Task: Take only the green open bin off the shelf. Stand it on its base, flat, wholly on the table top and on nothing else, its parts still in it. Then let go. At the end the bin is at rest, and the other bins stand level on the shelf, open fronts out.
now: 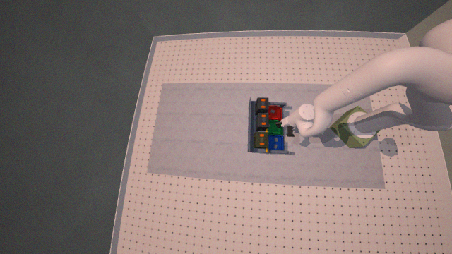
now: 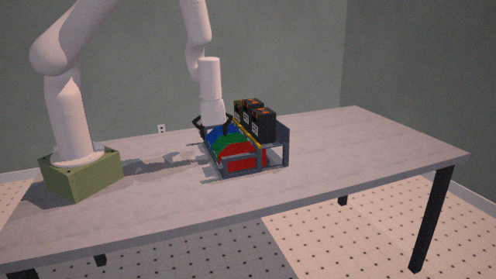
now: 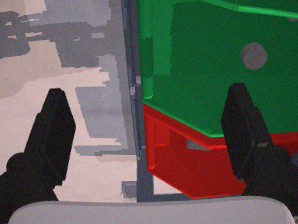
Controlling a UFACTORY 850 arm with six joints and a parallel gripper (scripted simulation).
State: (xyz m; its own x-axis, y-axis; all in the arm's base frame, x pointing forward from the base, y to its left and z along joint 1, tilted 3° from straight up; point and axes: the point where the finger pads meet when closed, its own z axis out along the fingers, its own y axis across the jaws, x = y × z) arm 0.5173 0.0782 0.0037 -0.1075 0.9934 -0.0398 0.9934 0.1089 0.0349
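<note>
Now: hand 10 mm past the shelf front rail and 90 mm above it. Round my hand: blue bin: 70 mm ahead, 120 mm to the left, 60 mm below; then green open bin: 80 mm ahead, 10 mm to the left, 60 mm below; then red bin: 90 mm ahead, 100 mm to the right, 60 mm below.
</note>
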